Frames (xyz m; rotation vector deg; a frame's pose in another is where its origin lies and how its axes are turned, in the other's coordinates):
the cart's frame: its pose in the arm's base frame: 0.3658 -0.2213 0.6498 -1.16 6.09 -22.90
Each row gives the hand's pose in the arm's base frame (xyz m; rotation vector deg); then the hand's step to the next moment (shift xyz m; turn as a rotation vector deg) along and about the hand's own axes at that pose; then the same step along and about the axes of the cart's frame.
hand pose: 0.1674 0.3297 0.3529 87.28 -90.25 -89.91
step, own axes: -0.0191 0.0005 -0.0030 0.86 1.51 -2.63
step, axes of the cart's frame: 0.0005 0.0170 0.0092 2.05 -1.52 1.85
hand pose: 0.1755 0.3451 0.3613 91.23 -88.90 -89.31
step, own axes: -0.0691 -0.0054 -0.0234 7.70 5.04 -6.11
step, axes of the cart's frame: 0.0132 0.0634 0.0341 5.09 -9.30 3.11
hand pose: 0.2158 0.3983 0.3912 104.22 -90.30 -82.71
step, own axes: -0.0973 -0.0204 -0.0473 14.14 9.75 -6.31
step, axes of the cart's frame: 0.0231 0.0919 0.0560 4.93 -17.27 3.52
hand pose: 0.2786 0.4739 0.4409 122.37 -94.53 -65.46
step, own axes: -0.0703 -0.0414 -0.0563 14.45 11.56 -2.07
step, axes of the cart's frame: 0.0296 0.0793 0.0515 1.18 -18.55 1.14
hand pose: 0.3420 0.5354 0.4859 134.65 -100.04 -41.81
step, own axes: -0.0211 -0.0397 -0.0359 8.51 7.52 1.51
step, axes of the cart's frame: 0.0297 0.0408 0.0277 -0.88 -11.30 -1.64
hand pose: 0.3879 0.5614 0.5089 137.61 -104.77 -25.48
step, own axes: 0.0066 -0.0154 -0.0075 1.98 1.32 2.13
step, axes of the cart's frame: 0.0174 0.0043 0.0041 -0.24 -2.32 -2.18
